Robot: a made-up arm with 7 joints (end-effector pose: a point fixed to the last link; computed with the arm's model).
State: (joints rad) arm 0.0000 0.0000 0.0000 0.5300 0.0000 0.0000 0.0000
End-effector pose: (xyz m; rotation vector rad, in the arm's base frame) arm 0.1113 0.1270 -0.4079 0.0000 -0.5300 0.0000
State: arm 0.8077 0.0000 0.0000 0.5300 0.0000 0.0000 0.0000
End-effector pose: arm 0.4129 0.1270 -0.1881 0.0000 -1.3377 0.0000
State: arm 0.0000 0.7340 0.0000 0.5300 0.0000 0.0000 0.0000
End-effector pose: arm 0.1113 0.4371 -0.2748 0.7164 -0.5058 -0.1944
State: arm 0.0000 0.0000 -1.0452 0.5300 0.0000 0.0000 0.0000
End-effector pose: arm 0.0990 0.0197 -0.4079 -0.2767 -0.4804 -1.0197
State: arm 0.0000 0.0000 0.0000 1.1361 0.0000 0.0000 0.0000
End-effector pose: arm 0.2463 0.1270 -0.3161 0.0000 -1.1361 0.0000
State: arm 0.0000 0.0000 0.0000 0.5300 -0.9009 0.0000 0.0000
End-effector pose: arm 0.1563 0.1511 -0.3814 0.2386 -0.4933 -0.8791
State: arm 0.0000 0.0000 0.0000 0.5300 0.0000 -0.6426 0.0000
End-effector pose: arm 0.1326 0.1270 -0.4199 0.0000 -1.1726 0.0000
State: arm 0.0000 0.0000 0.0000 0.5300 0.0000 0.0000 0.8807
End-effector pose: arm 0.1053 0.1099 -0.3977 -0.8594 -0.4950 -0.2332
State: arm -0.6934 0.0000 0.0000 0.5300 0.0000 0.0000 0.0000
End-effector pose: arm -0.2091 0.1270 -0.3689 0.0000 0.1634 0.0000
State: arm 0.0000 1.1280 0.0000 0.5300 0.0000 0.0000 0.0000
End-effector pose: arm 0.1113 0.5413 -0.1231 1.1003 -0.4721 -0.2986
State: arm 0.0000 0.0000 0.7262 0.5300 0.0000 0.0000 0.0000
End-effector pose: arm 0.0577 0.1821 -0.4079 0.1924 -0.5063 0.7088
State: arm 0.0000 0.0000 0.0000 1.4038 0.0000 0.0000 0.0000
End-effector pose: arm 0.2837 0.1270 -0.2533 0.0000 -1.4038 0.0000
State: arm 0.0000 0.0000 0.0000 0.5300 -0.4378 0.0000 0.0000
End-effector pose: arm 0.1308 0.1447 -0.3964 0.1160 -0.5214 -0.4274
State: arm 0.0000 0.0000 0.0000 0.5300 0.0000 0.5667 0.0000
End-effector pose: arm 0.1017 0.1270 -0.3883 0.0000 0.0367 0.0000
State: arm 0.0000 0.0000 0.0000 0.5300 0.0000 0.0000 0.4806
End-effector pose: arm 0.1089 0.1164 -0.4039 -0.4692 -0.5197 -0.1273
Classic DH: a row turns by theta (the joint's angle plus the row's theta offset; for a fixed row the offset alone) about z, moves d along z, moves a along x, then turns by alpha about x. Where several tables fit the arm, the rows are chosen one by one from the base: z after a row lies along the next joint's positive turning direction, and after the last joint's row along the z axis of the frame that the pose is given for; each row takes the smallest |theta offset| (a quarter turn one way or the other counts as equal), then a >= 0, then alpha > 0; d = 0 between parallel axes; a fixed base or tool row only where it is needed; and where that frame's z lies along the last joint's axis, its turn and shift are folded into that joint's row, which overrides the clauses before.
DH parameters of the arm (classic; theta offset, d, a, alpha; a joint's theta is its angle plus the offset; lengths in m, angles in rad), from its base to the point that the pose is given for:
base (fixed): 0 0.055 0.005 1.5708
joint 1: 1.5708 -0.109 0.007 1.5708
joint 2: 1.5708 0.007 0.025 1.5708
joint 3: 1.5708 -0.208 0.02 1.5708
joint 4: 0 -0.001 -0.013 -1.5708
joint 5: 0 -0.258 -0.013 -1.5708
joint 6: -1.5708 0.046 0.016 1.5708
joint 7: -1.5708 0.038 0.004 -1.5708
tool (fixed): 1.5708 -0.024 0 0

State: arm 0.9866 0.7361 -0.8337 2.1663 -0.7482 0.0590 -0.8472
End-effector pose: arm 0.2507 0.0466 0.1652 -0.9600 2.5697 0.3968
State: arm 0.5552 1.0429 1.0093 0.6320 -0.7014 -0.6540 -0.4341
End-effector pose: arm 0.0855 0.5761 0.0170 2.0109 -1.5823 0.3260
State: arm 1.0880 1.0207 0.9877 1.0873 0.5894 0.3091 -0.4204
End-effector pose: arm 0.1171 0.5318 0.1169 0.4165 -2.1721 1.8362
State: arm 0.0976 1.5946 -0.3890 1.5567 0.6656 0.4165 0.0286
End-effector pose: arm 0.2710 0.4020 -0.0306 0.7040 -0.7781 -0.6246
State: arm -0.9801 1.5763 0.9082 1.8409 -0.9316 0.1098 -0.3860
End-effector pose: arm 0.2719 0.2484 0.0929 2.0548 -1.3076 -1.8954
